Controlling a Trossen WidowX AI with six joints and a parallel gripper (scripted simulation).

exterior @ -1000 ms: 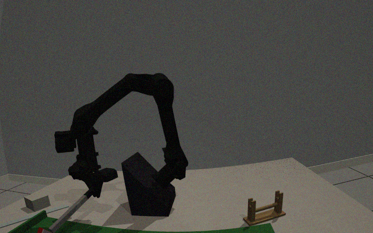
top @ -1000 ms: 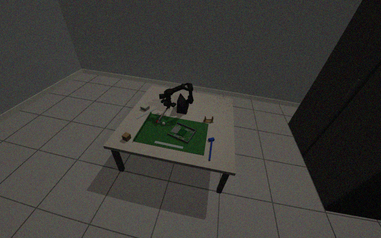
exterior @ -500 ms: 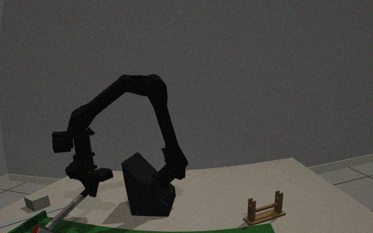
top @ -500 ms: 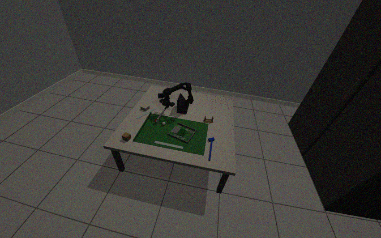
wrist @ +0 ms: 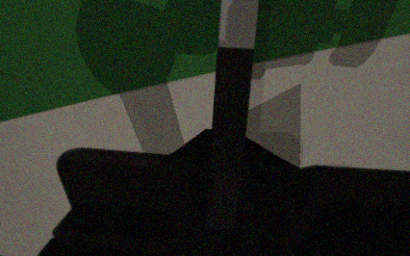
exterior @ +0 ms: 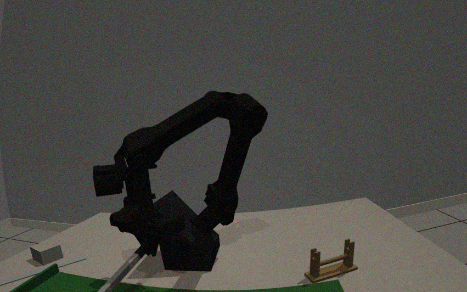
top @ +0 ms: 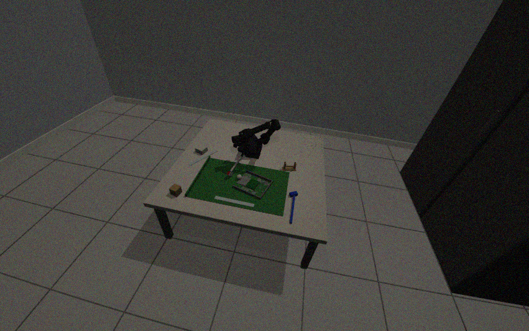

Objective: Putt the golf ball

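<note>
Right now my gripper tip is 120 mm short of the red putter, 20 mm to the left of it and 10 mm above it. From my gripper tip the other things lie so: wooden stand (50 mm behind, 410 mm to the left, 40 mm below); green mat (270 mm ahead, 70 mm to the left, 70 mm below); white golf ball (220 mm ahead, 40 mm to the left, 50 mm below).
</note>
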